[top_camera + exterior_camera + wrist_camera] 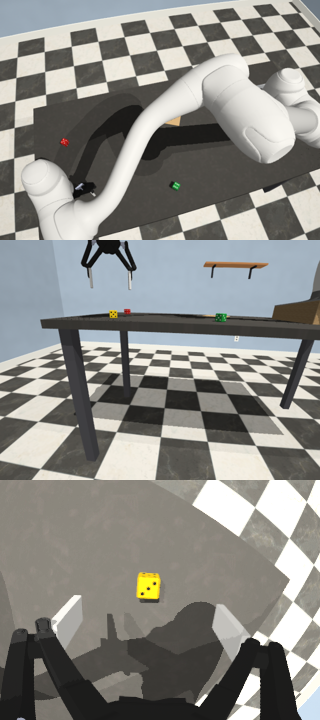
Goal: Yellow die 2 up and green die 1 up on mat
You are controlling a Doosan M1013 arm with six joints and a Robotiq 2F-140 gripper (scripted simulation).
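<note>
Right now the yellow die is 110 mm below my hand. The rest, counted from my hand: tan mat 470 mm behind, 440 mm to the right, 120 mm below; red die 340 mm to the right, 110 mm below, 90 mm ahead; green die 430 mm behind, 110 mm below, 30 mm to the right.
</note>
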